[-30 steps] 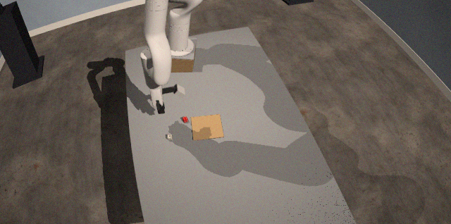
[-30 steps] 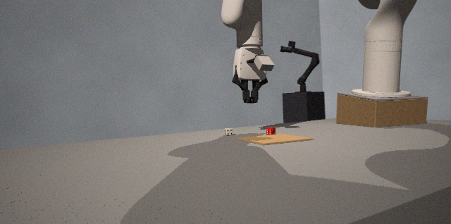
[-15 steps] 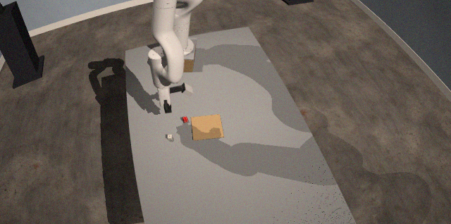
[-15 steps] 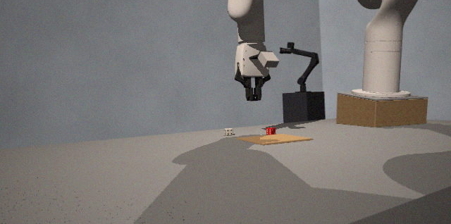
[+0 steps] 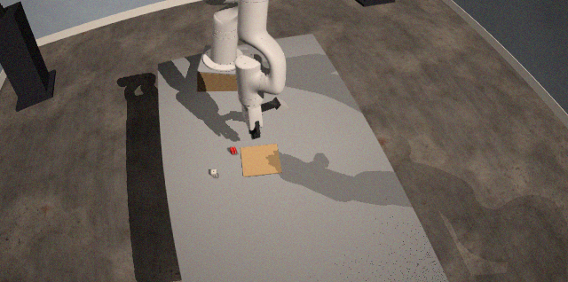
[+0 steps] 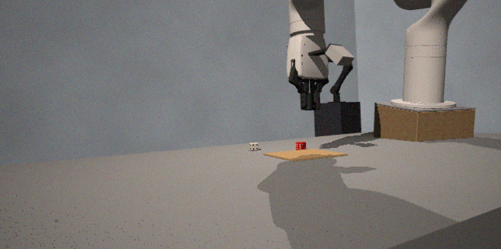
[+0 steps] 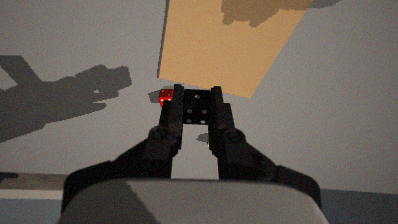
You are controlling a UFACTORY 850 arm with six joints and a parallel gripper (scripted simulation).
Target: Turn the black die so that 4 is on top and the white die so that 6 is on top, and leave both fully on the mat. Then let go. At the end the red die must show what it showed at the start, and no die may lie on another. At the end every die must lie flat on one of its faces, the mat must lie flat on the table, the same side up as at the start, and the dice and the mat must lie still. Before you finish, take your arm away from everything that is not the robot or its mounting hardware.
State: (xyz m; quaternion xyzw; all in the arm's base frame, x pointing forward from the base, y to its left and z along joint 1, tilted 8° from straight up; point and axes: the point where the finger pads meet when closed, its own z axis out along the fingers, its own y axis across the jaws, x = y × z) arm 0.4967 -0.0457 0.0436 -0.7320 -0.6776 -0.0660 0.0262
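Now: the tan mat 12 cm below my hand and 3 cm ahead of it. Round my hand: red die: 12 cm below, 8 cm to the right, 5 cm behind; black die: 1 cm below; white die: 18 cm to the right, 12 cm below, 3 cm ahead.
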